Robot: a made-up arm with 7 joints.
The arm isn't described. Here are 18 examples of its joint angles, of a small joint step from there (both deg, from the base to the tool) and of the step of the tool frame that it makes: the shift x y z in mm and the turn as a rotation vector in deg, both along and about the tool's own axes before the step.
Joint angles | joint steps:
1: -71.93 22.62 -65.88 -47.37 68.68 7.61 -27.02 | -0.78 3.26 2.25 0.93 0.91 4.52 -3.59
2: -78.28 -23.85 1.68 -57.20 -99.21 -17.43 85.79 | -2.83 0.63 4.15 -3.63 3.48 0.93 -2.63
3: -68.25 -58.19 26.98 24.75 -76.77 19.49 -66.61 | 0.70 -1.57 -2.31 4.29 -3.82 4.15 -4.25
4: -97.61 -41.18 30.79 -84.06 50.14 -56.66 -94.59 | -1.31 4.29 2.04 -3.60 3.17 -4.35 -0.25
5: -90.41 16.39 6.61 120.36 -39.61 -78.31 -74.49 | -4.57 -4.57 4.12 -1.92 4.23 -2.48 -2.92
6: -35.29 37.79 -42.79 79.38 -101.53 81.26 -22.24 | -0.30 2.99 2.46 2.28 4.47 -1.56 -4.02
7: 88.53 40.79 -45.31 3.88 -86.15 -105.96 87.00 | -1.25 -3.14 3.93 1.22 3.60 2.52 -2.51
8: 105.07 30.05 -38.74 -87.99 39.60 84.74 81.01 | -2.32 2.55 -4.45 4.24 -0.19 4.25 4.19
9: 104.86 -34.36 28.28 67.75 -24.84 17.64 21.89 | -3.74 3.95 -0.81 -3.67 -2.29 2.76 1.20
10: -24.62 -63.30 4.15 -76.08 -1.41 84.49 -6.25 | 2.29 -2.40 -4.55 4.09 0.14 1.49 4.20
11: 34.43 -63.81 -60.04 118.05 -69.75 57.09 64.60 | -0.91 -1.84 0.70 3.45 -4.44 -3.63 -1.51
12: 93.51 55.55 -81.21 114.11 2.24 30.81 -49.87 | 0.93 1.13 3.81 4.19 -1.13 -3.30 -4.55
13: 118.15 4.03 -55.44 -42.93 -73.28 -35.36 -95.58 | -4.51 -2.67 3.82 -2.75 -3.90 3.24 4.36
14: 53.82 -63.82 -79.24 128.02 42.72 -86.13 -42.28 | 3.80 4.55 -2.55 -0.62 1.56 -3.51 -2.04
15: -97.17 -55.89 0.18 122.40 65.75 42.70 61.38 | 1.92 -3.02 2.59 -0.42 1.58 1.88 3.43
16: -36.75 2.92 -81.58 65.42 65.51 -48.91 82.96 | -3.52 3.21 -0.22 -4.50 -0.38 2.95 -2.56
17: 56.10 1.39 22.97 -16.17 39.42 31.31 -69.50 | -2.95 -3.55 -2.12 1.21 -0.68 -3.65 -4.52
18: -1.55 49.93 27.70 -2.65 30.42 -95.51 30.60 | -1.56 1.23 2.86 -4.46 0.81 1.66 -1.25
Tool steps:
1: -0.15 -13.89 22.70 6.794 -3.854 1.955
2: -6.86 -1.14 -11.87 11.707 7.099 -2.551
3: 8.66 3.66 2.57 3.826 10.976 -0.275
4: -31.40 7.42 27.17 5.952 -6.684 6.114
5: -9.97 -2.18 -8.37 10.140 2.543 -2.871
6: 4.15 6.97 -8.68 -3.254 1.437 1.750
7: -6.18 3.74 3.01 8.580 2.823 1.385
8: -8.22 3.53 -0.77 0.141 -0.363 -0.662
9: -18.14 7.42 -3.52 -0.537 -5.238 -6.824
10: 7.60 1.70 -23.30 3.465 2.930 2.635
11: 1.79 13.41 -12.72 -0.753 4.271 7.882
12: 23.92 -9.95 -20.55 3.385 8.935 -3.532
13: 0.26 -19.25 4.94 1.016 -0.402 1.152
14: -11.46 2.11 -5.67 2.127 -0.652 -3.156
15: -5.22 11.29 2.20 -3.375 -2.377 -0.681
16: -3.05 -25.94 -16.60 10.776 0.214 -2.340
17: 26.45 -12.80 -27.37 2.996 6.018 -5.042
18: 1.46 -15.00 -21.20 10.125 -2.283 2.716
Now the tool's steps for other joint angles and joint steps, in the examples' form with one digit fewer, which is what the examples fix.
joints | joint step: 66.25 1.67 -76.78 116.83 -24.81 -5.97 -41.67 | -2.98 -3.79 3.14 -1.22 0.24 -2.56 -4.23
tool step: -4.1 -9.9 -11.8 4.61 -2.76 -0.85
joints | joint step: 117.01 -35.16 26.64 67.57 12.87 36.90 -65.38 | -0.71 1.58 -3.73 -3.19 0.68 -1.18 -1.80
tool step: -8.5 -0.1 7.7 -0.72 -4.59 0.07
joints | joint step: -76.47 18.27 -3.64 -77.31 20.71 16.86 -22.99 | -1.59 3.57 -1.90 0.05 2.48 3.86 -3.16
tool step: -14.7 -0.1 10.5 3.27 -4.72 3.47
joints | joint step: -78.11 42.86 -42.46 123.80 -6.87 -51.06 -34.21 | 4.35 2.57 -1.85 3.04 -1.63 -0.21 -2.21
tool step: 10.2 6.7 5.8 -5.19 5.12 3.71
